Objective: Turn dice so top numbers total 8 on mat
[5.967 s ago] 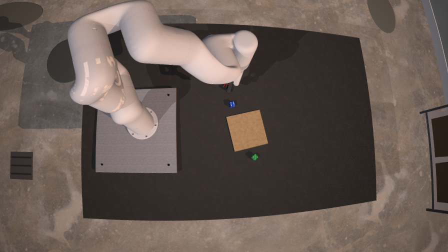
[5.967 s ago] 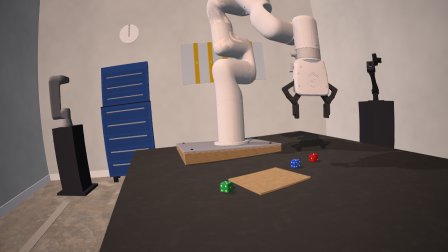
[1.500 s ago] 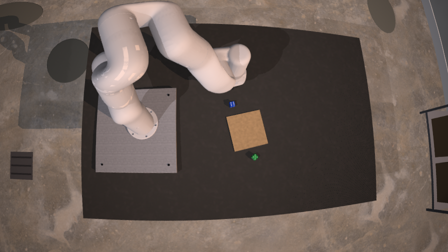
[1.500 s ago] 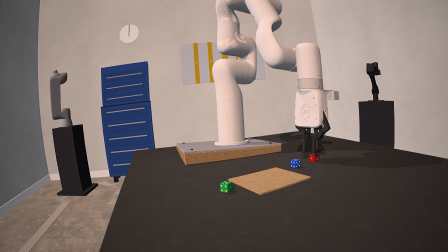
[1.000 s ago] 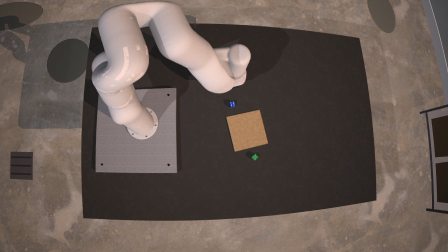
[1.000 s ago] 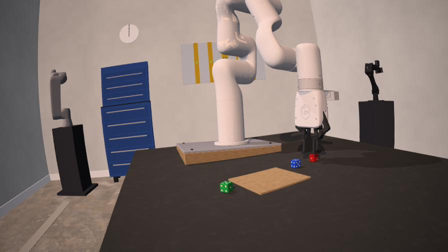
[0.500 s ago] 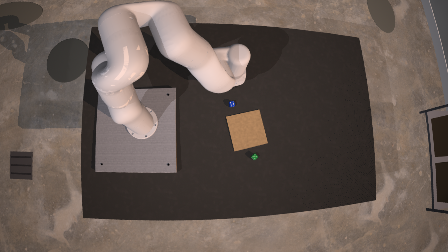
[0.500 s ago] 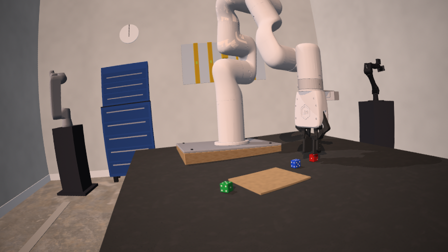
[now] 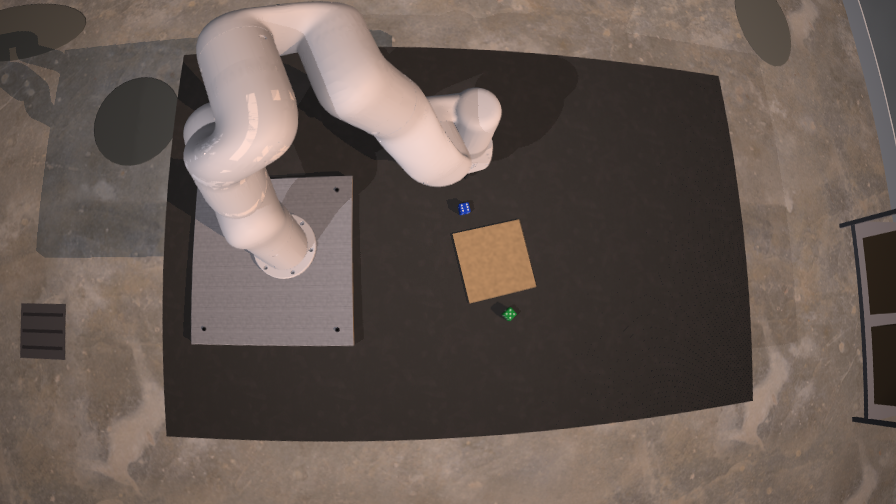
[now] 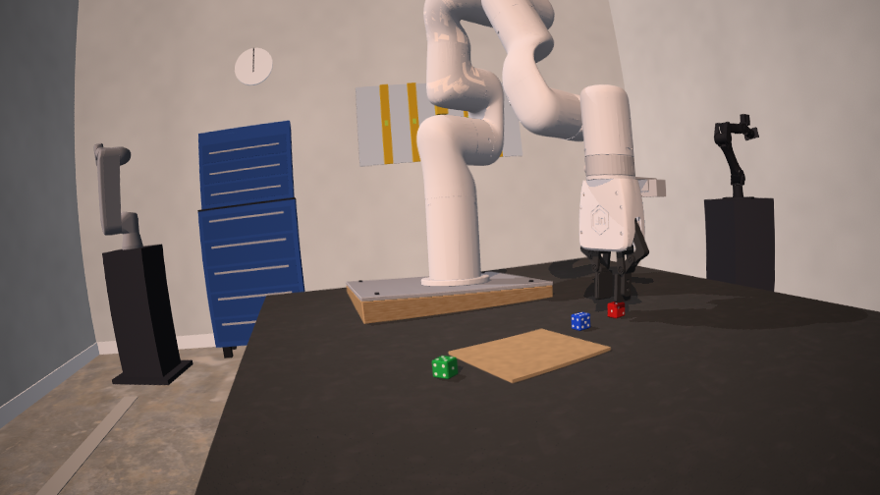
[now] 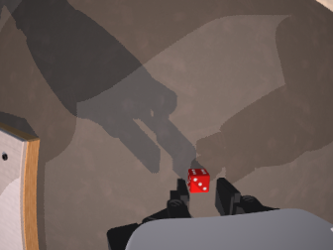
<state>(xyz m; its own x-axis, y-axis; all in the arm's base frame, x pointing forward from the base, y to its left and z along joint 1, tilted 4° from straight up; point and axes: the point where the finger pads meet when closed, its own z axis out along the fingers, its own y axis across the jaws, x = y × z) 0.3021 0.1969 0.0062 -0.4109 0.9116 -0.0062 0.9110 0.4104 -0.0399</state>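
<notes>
The red die lies 40 mm below my hand. From my hand the other things lie so: tan mat: 150 mm to the right, 110 mm ahead, 40 mm below; green die: 260 mm to the right, 150 mm ahead, 40 mm below; blue die: 60 mm to the right, 40 mm below, 30 mm ahead.
</notes>
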